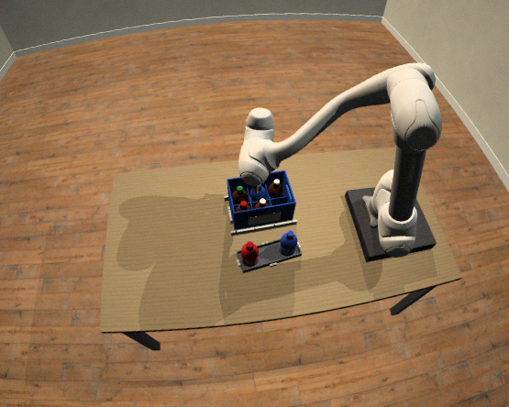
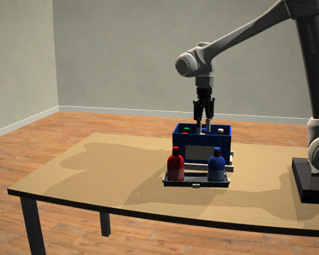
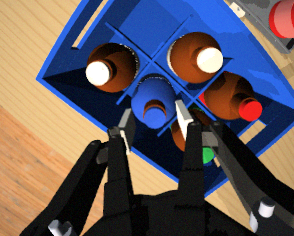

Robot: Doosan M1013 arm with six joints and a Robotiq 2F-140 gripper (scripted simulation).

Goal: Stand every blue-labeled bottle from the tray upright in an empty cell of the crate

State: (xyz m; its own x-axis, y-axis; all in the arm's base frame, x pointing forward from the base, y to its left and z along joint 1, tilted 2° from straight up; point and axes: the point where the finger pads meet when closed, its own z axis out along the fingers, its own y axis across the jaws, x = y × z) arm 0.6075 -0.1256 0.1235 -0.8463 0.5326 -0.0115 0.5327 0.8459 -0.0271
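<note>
Now: the blue crate 90 mm below my hand, 40 mm to the left of it and 10 mm behind it. From my hand the other things lie so: dark tray (280 mm to the left, 160 mm below, 30 mm behind); red-labeled bottle (290 mm to the left, 90 mm below, 60 mm ahead).
</note>
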